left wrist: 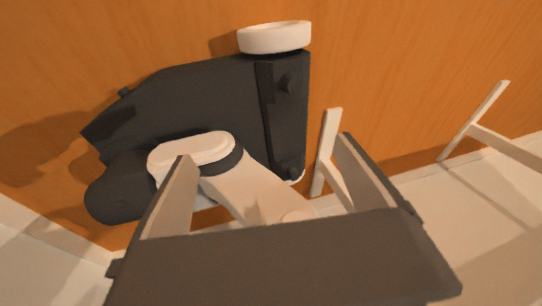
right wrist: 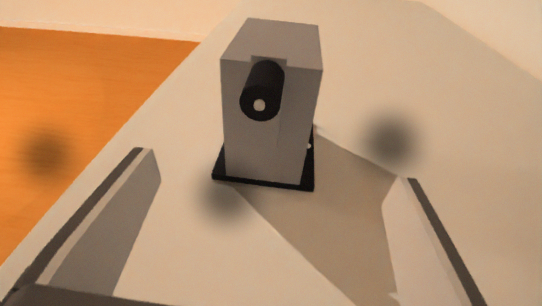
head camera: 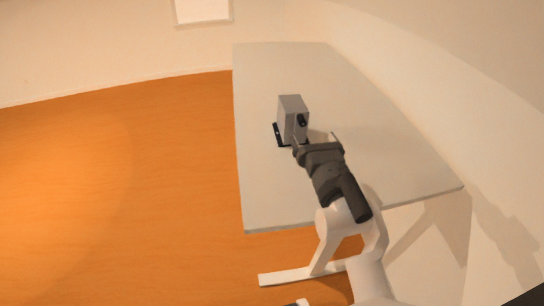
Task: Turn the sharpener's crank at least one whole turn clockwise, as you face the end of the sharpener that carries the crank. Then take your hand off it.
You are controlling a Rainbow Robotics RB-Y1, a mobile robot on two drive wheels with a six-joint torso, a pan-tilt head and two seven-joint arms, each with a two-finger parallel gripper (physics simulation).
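Places are measured from the robot's base along level axes (x ahead, y left, z up), in millimetres.
Pixels of known places: left gripper, fingertip midpoint: (left wrist: 263, 153); right gripper, fingertip midpoint: (right wrist: 272, 178) (head camera: 311, 135).
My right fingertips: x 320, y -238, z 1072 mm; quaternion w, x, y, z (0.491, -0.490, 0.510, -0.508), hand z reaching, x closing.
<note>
Behind a point stands the place of what it marks.
The grey box-shaped sharpener (head camera: 286, 117) {x 425, y -199, z 1064 mm} (right wrist: 262, 145) {x 401, y -230, z 1022 mm} stands upright on its black base plate (head camera: 277, 135) {x 476, y -188, z 958 mm} (right wrist: 307, 182) {x 426, y -277, z 958 mm} on the table. Its crank's black round handle (head camera: 301, 120) {x 368, y -224, z 1090 mm} (right wrist: 262, 90) {x 365, y -229, z 1088 mm} points out from the upper part of the near end, toward the right wrist camera. My right gripper (head camera: 314, 136) {x 320, y -238, z 1072 mm} (right wrist: 272, 178) {x 320, y -238, z 1072 mm} is open, in front of the crank end, with nothing between its fingers; in the right wrist view the handle shows higher than the fingertips. My left gripper (left wrist: 263, 153) {x -134, y 252, z 540 mm} is open and empty, away from the sharpener, above the robot's own base.
The light table (head camera: 270, 200) {x 227, y -109, z 950 mm} (right wrist: 175, 250) {x 346, y -167, z 950 mm} runs away from the robot, with a wall along its right side in the head view. White table legs (head camera: 285, 276) (left wrist: 327, 132) stand on the orange floor (head camera: 125, 200) {x 1070, y 932, z 0 mm}. The robot's dark base (left wrist: 210, 100) {x -210, y 152, z 169 mm} with a white wheel (left wrist: 275, 40) shows below the left gripper.
</note>
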